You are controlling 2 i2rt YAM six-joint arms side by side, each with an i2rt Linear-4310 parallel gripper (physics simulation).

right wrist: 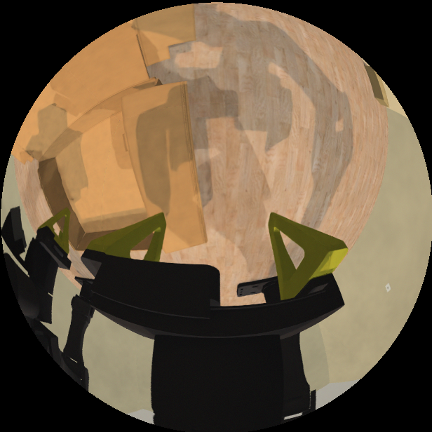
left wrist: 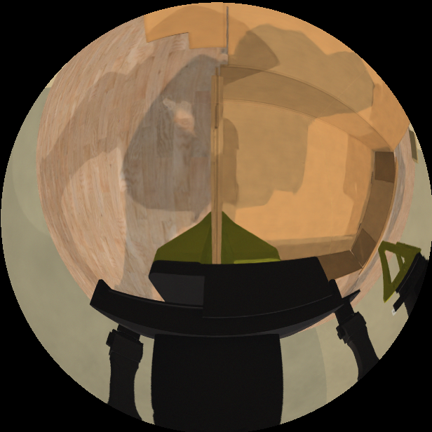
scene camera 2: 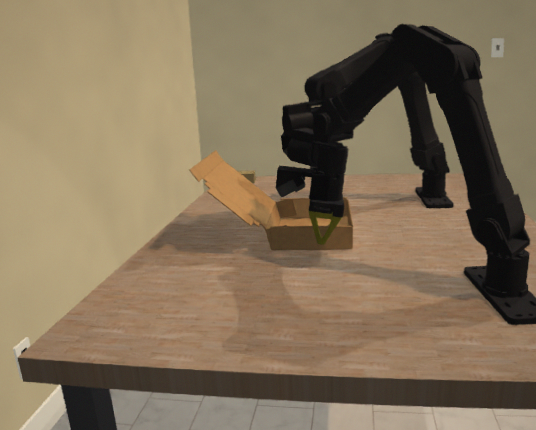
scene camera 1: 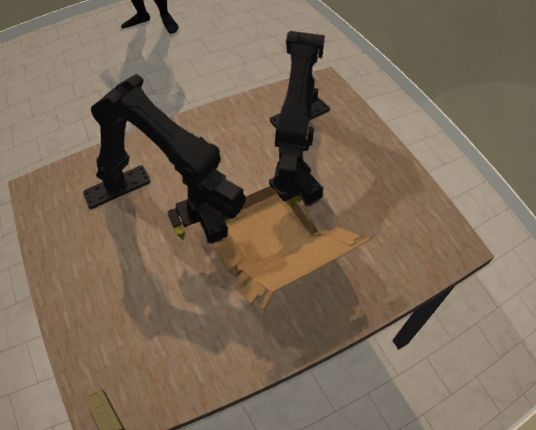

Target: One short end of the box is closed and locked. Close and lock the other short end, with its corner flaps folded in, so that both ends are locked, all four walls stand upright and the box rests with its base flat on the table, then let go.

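Places are measured from the left arm's base along level axes (x ahead, y left, z up), in centimetres.
Pixels of known places: left gripper, fingertip midpoint: [scene camera 2: 320, 243] [scene camera 1: 293, 206]; right gripper, fingertip midpoint: [scene camera 1: 199, 231]; left arm's base, link origin: [scene camera 2: 504, 294]; right arm's base, link origin: [scene camera 2: 433, 198] [scene camera 1: 116, 187].
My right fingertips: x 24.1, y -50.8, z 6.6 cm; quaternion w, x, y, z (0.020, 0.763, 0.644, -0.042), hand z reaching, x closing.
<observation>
For each thing: its middle in the pictures, then the offset to it from my right fingertips. "spot": a spot on its surface instead. Level surfaces: height alone.
- short end's panel, body centre: [scene camera 1: 224, 236] dx +4.0, dy +4.5, dz -1.0 cm
- lid, surface spot: [scene camera 1: 300, 262] spot: dx +23.1, dy +12.6, dz +5.9 cm
- yellowish block, body centre: [scene camera 1: 104, 413] [scene camera 2: 239, 177] dx +26.3, dy -43.7, dz -4.9 cm
- table, surface height: dz -6.6 cm
The open cardboard box [scene camera 1: 265, 227] [left wrist: 280, 150] rests with its base on the table. Its locked short end [scene camera 1: 306, 220] [scene camera 2: 295, 237] [left wrist: 216, 125] stands upright. My left gripper [scene camera 1: 295, 200] [scene camera 2: 322, 241] [left wrist: 216, 217] is shut on that wall, one finger on each side. The other short end's panel [scene camera 1: 228, 252] [left wrist: 385, 200] [right wrist: 160, 150] is raised; its exact tilt is unclear. My right gripper [scene camera 1: 203, 227] [right wrist: 216, 217] is open and empty beside that panel, one finger over the box side and one outside it. In scene camera 2 it is hidden behind the left arm.
The lid [scene camera 1: 300, 262] [scene camera 2: 235, 190] [right wrist: 95, 60] slopes up and outward from the long wall away from the arm bases, with small flaps at its ends. A yellowish block [scene camera 1: 102, 410] [scene camera 2: 247, 176] lies on the table [scene camera 1: 400, 210], away from the box. The two arms stand close together over the box.
</observation>
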